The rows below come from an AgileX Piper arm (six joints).
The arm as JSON. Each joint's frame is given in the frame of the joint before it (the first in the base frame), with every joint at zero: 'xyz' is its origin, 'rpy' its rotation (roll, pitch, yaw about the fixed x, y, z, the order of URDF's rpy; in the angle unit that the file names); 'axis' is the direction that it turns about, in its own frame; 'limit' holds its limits. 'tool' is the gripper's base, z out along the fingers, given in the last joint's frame.
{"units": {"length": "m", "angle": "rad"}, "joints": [
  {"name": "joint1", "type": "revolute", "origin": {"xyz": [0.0, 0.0, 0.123], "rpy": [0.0, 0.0, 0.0]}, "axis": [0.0, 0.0, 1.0], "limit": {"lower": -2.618, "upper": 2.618}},
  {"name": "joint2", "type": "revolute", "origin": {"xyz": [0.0, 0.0, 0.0], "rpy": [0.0, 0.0, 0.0]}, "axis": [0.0, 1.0, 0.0], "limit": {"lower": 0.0, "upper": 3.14}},
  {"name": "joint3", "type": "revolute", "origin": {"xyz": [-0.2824, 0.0, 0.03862], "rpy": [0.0, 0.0, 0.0]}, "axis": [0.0, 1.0, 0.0], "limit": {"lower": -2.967, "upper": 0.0}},
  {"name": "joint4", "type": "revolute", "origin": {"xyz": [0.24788, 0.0, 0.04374], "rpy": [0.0, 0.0, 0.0]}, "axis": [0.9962, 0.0, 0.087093], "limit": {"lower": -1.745, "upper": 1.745}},
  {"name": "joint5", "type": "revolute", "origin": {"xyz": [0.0, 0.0, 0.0], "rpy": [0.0, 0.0, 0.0]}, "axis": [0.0, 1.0, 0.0], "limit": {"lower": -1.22, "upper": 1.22}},
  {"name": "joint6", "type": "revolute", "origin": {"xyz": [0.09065, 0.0, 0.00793], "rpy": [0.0, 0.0, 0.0]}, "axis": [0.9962, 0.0, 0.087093], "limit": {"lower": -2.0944, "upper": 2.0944}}
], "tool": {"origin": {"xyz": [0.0, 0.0, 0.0], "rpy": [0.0, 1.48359, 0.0]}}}
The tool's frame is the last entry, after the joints.
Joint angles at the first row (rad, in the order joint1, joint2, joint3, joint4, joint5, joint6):
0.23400, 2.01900, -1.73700, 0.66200, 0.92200, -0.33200
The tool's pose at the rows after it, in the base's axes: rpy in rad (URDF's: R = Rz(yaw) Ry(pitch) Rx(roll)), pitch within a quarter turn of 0, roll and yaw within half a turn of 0; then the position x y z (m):
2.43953 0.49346 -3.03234 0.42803 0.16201 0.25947
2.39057 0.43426 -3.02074 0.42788 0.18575 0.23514
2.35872 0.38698 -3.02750 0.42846 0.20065 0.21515
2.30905 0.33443 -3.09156 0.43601 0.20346 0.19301
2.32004 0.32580 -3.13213 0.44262 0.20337 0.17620
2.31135 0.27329 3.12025 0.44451 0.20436 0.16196
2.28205 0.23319 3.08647 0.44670 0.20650 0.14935
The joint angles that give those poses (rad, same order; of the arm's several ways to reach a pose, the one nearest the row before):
0.24399, 2.05101, -1.73700, 0.81700, 0.94600, -0.41001
0.28799, 2.11099, -1.73700, 0.87600, 0.94301, -0.42000
0.31501, 2.15901, -1.73702, 0.91799, 0.93200, -0.41998
0.31200, 2.21399, -1.73697, 0.98701, 0.90700, -0.42002
0.31199, 2.25001, -1.73701, 0.99500, 0.85701, -0.41601
0.31201, 2.28101, -1.73702, 1.00999, 0.85300, -0.38699
0.31200, 2.31199, -1.73700, 1.05799, 0.84701, -0.38699

